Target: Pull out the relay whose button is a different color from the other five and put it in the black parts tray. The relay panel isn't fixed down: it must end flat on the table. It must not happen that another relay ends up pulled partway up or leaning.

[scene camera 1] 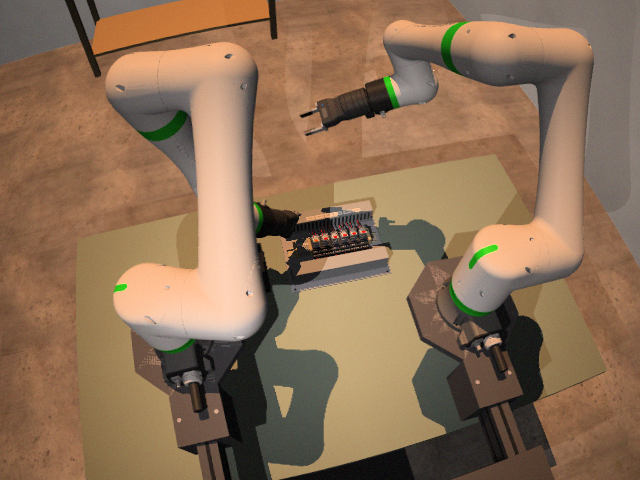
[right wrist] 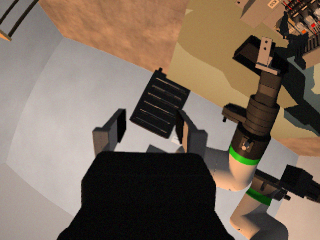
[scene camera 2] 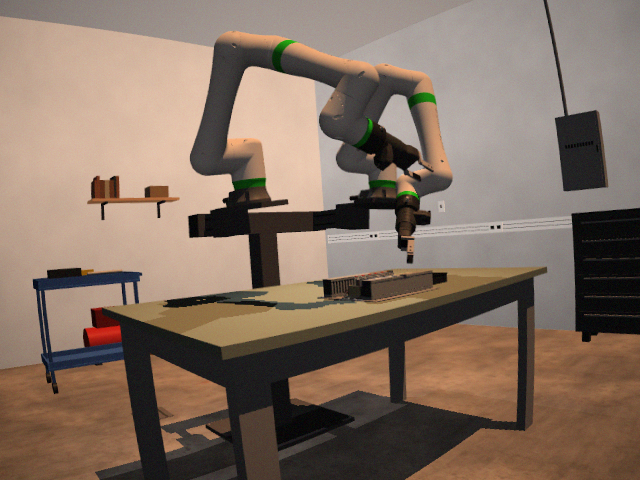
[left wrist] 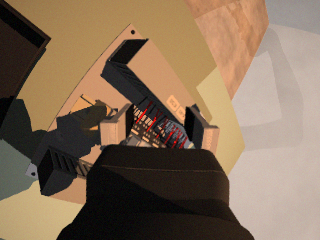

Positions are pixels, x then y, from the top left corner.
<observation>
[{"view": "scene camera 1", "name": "right gripper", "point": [302, 124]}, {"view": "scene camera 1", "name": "relay panel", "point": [308, 268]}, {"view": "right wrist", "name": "right gripper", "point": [150, 119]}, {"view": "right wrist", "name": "black parts tray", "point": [248, 57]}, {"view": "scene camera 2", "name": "left gripper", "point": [409, 258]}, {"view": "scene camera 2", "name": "right gripper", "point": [426, 174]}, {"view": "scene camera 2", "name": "relay panel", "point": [379, 289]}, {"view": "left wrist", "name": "left gripper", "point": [159, 115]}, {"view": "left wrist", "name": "relay panel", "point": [61, 165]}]
</observation>
